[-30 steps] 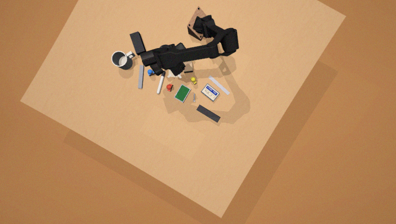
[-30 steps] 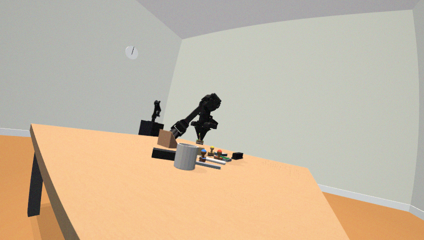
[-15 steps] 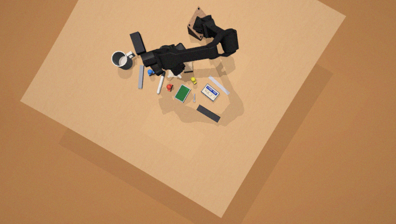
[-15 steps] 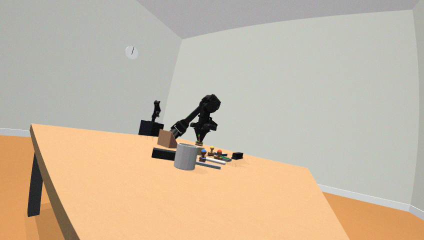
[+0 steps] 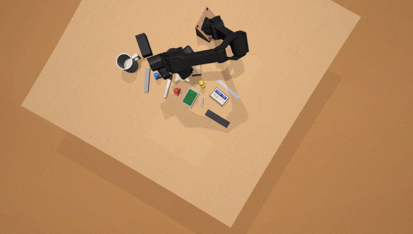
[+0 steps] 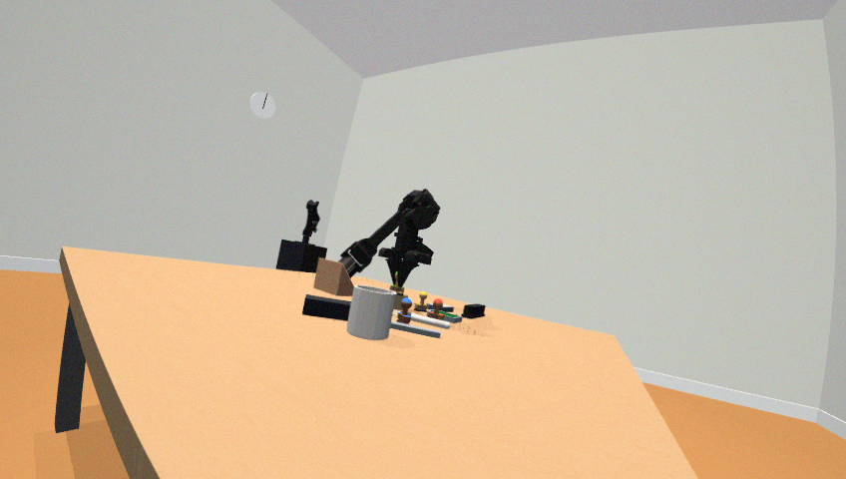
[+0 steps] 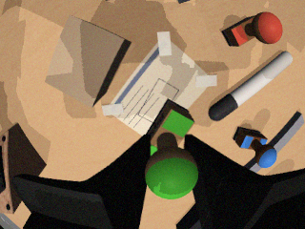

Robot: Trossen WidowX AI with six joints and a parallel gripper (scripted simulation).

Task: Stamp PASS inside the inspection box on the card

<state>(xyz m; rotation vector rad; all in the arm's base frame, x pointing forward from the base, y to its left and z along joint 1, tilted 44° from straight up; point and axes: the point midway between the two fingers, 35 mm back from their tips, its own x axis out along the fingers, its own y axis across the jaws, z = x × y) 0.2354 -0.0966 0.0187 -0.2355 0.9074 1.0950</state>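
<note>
The white card lies 10 mm to the left of my gripper tip and 80 mm below it. From my gripper tip the other things lie so: tan block (30 mm behind, 80 mm to the left, 50 mm below); green-knobbed stamp (right at my gripper tip); white marker (90 mm ahead, 30 mm to the right, 70 mm below).
</note>
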